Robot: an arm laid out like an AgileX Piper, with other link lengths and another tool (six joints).
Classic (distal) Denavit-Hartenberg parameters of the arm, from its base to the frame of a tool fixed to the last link. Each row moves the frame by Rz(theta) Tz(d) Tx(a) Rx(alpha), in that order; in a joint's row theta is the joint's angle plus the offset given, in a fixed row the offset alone. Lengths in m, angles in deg.
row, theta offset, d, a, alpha
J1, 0, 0.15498, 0, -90
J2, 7.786, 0, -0.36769, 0
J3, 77.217, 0, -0.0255, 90
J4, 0, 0.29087, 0, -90
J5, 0, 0, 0, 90
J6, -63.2, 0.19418, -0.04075, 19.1
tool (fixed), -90, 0.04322, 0, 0
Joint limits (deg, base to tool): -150..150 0..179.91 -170..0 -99.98..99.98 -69.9..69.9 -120..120
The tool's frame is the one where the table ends.
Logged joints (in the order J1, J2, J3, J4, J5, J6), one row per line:
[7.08 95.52 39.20 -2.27 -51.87 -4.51]
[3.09 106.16 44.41 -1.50 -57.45 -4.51]
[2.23 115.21 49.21 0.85 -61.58 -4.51]
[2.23 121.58 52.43 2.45 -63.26 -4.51]
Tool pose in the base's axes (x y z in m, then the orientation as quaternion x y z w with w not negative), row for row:
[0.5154 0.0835 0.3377 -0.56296 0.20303 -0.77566 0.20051]
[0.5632 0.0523 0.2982 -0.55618 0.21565 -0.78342 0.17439]
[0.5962 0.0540 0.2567 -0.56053 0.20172 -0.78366 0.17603]
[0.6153 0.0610 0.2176 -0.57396 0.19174 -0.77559 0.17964]
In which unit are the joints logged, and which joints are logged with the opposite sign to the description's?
The joints are logged in degrees. Opposite sign: J3, J4, J6.
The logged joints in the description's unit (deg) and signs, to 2 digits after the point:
[7.08 95.52 -39.20 2.27 -51.87 4.51]
[3.09 106.16 -44.41 1.50 -57.45 4.51]
[2.23 115.21 -49.21 -0.85 -61.58 4.51]
[2.23 121.58 -52.43 -2.45 -63.26 4.51]

